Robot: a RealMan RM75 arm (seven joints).
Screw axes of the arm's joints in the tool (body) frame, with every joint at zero. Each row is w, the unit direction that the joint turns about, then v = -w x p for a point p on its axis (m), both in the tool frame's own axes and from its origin. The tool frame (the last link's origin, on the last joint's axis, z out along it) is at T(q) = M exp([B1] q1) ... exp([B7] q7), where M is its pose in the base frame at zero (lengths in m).
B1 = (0, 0, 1, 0.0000, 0.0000, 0.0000)
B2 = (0, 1, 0, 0.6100, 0.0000, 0.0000)
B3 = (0, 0, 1, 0.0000, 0.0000, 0.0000)
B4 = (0, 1, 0, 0.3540, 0.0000, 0.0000)
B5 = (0, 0, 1, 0.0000, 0.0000, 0.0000)
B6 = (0, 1, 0, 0.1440, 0.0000, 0.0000)
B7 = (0, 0, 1, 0.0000, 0.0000, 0.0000)
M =
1 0 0 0.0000
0 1 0 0.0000
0 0 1 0.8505
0 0 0 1
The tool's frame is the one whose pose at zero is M.
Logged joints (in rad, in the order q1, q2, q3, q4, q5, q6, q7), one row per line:
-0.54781, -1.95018, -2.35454, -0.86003, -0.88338, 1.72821, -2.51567
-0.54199, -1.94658, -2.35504, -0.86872, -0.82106, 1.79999, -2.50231
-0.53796, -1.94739, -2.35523, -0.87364, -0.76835, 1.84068, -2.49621
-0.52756, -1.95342, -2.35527, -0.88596, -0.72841, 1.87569, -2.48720
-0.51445, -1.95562, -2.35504, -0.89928, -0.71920, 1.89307, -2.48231
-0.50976, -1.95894, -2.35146, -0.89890, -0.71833, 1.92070, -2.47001
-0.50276, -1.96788, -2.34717, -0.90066, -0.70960, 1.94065, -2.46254
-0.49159, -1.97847, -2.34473, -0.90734, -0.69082, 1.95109, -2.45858
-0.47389, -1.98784, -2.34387, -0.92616, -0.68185, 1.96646, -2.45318
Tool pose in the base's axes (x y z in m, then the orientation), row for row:
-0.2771, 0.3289, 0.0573, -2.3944, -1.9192, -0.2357
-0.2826, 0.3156, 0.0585, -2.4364, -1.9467, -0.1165
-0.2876, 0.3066, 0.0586, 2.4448, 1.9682, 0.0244
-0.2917, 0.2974, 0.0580, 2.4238, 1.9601, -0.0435
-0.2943, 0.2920, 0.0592, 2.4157, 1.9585, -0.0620
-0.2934, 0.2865, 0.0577, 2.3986, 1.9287, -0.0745
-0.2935, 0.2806, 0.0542, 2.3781, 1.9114, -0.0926
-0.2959, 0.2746, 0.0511, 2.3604, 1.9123, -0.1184
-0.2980, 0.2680, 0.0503, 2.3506, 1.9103, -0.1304
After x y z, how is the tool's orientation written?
As a rotation vector, in radians.
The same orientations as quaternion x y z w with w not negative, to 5 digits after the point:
-0.77759, -0.62327, -0.07654, 0.03196
-0.78066, -0.62375, -0.03733, 0.01041
0.77892, 0.62707, 0.00777, 0.00145
0.77743, 0.62870, -0.01395, 0.01206
0.77654, 0.62957, -0.01993, 0.01555
0.77870, 0.62615, -0.02419, 0.03141
0.77831, 0.62557, -0.03031, 0.04456
0.77541, 0.62821, -0.03890, 0.05071
0.77416, 0.62915, -0.04295, 0.05489

